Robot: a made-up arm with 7 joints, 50 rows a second.
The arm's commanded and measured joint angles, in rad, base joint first. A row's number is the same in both.
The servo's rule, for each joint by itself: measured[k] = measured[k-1] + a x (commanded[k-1-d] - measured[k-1]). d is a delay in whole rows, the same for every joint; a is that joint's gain. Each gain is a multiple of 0.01, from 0.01 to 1. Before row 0 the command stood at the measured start. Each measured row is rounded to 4 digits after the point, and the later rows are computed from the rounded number. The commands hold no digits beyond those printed.
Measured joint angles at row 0:
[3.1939 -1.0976 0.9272 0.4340 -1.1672 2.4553 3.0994]
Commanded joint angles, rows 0 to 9:
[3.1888 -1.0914 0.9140 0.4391 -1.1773 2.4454 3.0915]
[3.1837 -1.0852 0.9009 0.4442 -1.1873 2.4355 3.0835]
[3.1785 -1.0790 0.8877 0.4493 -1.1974 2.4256 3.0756]
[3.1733 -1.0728 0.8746 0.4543 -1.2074 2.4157 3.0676]
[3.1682 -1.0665 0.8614 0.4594 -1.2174 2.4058 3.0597]
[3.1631 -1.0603 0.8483 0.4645 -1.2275 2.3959 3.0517]
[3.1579 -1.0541 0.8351 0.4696 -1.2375 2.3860 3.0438]
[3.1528 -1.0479 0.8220 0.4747 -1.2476 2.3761 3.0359]
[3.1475 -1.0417 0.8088 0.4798 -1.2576 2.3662 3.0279]
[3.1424 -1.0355 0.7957 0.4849 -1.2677 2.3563 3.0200]
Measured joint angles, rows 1 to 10:
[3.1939 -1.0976 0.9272 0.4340 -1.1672 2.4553 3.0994]
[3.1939 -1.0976 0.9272 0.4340 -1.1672 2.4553 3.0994]
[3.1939 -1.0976 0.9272 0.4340 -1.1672 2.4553 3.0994]
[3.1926 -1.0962 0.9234 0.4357 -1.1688 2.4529 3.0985]
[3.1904 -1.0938 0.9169 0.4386 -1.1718 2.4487 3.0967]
[3.1874 -1.0905 0.9084 0.4422 -1.1759 2.4432 3.0942]
[3.1839 -1.0866 0.8986 0.4463 -1.1809 2.4366 3.0910]
[3.1800 -1.0822 0.8878 0.4508 -1.1867 2.4292 3.0872]
[3.1758 -1.0774 0.8763 0.4555 -1.1932 2.4212 3.0829]
[3.1713 -1.0723 0.8644 0.4603 -1.2003 2.4128 3.0782]
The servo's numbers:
d 3
a 0.25 0.22 0.29 0.34 0.16 0.24 0.12

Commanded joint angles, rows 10 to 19:
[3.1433 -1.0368 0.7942 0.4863 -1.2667 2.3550 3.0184]
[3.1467 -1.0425 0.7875 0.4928 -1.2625 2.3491 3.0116]
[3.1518 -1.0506 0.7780 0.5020 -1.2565 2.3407 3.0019]
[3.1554 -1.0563 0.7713 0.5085 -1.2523 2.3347 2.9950]
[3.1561 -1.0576 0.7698 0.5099 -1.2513 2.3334 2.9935]
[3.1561 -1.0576 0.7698 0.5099 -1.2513 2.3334 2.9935]
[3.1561 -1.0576 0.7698 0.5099 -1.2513 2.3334 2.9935]
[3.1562 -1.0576 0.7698 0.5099 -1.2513 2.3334 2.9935]
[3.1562 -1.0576 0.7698 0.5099 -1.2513 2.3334 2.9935]
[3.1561 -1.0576 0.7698 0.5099 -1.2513 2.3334 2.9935]
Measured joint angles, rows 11 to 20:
[3.1667 -1.0669 0.8521 0.4652 -1.2079 2.4040 3.0731]
[3.1619 -1.0614 0.8395 0.4702 -1.2159 2.3949 3.0677]
[3.1570 -1.0557 0.8268 0.4752 -1.2242 2.3856 3.0620]
[3.1536 -1.0515 0.8173 0.4790 -1.2310 2.3783 3.0568]
[3.1519 -1.0495 0.8087 0.4837 -1.2360 2.3713 3.0514]
[3.1519 -1.0497 0.7998 0.4899 -1.2393 2.3640 3.0455]
[3.1528 -1.0512 0.7915 0.4962 -1.2414 2.3570 3.0394]
[3.1536 -1.0526 0.7852 0.5009 -1.2430 2.3513 3.0339]
[3.1542 -1.0537 0.7807 0.5040 -1.2443 2.3470 3.0291]
[3.1547 -1.0546 0.7775 0.5060 -1.2454 2.3437 3.0248]

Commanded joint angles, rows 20 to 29:
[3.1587 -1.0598 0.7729 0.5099 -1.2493 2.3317 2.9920]
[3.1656 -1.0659 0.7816 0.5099 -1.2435 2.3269 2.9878]
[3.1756 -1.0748 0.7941 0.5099 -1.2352 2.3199 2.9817]
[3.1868 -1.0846 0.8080 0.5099 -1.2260 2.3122 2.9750]
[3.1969 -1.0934 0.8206 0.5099 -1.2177 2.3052 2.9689]
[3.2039 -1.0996 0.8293 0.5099 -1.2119 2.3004 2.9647]
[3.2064 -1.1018 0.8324 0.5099 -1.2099 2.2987 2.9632]
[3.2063 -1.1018 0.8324 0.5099 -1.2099 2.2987 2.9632]
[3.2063 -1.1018 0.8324 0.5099 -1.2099 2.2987 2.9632]
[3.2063 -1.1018 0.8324 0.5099 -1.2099 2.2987 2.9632]
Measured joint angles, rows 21 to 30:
[3.1551 -1.0553 0.7753 0.5073 -1.2463 2.3412 3.0210]
[3.1554 -1.0558 0.7737 0.5082 -1.2471 2.3393 3.0177]
[3.1556 -1.0562 0.7726 0.5088 -1.2478 2.3379 3.0148]
[3.1564 -1.0570 0.7727 0.5092 -1.2480 2.3364 3.0121]
[3.1587 -1.0590 0.7753 0.5094 -1.2473 2.3341 3.0092]
[3.1629 -1.0625 0.7808 0.5096 -1.2454 2.3307 3.0059]
[3.1689 -1.0674 0.7887 0.5097 -1.2423 2.3263 3.0022]
[3.1759 -1.0731 0.7980 0.5098 -1.2384 2.3212 2.9982]
[3.1829 -1.0789 0.8071 0.5098 -1.2342 2.3162 2.9942]
[3.1888 -1.0839 0.8144 0.5098 -1.2303 2.3120 2.9905]

